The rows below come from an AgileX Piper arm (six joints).
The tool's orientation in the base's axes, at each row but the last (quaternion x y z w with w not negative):
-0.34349 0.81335 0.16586 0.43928
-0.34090 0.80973 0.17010 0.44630
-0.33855 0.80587 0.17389 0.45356
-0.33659 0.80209 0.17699 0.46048
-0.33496 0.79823 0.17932 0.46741
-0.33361 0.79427 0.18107 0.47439
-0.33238 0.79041 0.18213 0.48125
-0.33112 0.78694 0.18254 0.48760
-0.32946 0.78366 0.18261 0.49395
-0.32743 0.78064 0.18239 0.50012
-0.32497 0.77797 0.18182 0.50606
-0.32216 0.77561 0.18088 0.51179
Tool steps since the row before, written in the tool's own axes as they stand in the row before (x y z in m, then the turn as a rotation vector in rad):
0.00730 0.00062 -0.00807 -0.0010 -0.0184 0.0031
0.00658 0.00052 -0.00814 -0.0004 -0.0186 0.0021
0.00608 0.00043 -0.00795 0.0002 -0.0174 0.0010
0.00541 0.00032 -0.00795 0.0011 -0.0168 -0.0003
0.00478 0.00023 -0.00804 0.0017 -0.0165 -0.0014
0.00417 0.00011 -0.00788 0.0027 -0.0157 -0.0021
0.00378 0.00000 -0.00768 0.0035 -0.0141 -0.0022
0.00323 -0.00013 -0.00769 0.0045 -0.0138 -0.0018
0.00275 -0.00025 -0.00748 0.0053 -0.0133 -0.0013
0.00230 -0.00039 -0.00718 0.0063 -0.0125 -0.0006
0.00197 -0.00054 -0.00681 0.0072 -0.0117 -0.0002
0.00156 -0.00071 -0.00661 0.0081 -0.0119 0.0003
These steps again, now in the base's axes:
-0.00804 -0.00719 -0.00156 0.0152 -0.0109 -0.0003
-0.00773 -0.00698 -0.00111 0.0145 -0.0118 -0.0003
-0.00736 -0.00672 -0.00097 0.0128 -0.0118 -0.0002
-0.00704 -0.00653 -0.00057 0.0112 -0.0125 -0.0004
-0.00681 -0.00641 -0.00014 0.0101 -0.0132 -0.0003
-0.00643 -0.00618 0.00017 0.0088 -0.0134 -0.0009
-0.00611 -0.00599 0.00028 0.0074 -0.0126 -0.0016
-0.00587 -0.00589 0.00066 0.0071 -0.0125 -0.0027
-0.00553 -0.00568 0.00088 0.0069 -0.0121 -0.0036
-0.00513 -0.00543 0.00106 0.0065 -0.0114 -0.0049
-0.00473 -0.00519 0.00111 0.0059 -0.0109 -0.0059
-0.00441 -0.00504 0.00133 0.0062 -0.0110 -0.0069

